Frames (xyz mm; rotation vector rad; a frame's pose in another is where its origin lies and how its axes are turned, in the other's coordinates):
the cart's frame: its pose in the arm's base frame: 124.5 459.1 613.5 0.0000 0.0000 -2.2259
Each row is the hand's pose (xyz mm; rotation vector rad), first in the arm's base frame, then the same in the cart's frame.
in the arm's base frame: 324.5 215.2 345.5 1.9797 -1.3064 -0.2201
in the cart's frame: 71.6 307.2 -268.0 2.1833 1.2782 0.8059
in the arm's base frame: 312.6 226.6 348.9 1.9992 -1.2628 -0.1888
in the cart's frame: 69.8 290.8 -264.6 2.1653 1.3263 0.8356
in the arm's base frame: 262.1 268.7 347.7 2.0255 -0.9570 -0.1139
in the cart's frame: 67.2 225.1 -265.8 1.9345 1.5376 1.0145
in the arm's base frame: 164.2 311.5 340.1 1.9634 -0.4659 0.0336
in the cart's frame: 92.9 121.4 -273.4 1.4891 1.8012 1.3366
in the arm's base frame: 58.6 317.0 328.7 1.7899 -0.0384 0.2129
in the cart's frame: 152.8 34.3 -284.8 1.0087 1.9408 1.6782
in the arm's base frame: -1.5 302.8 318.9 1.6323 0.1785 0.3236
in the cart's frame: 200.7 -4.7 -294.6 0.7087 1.9480 1.8903
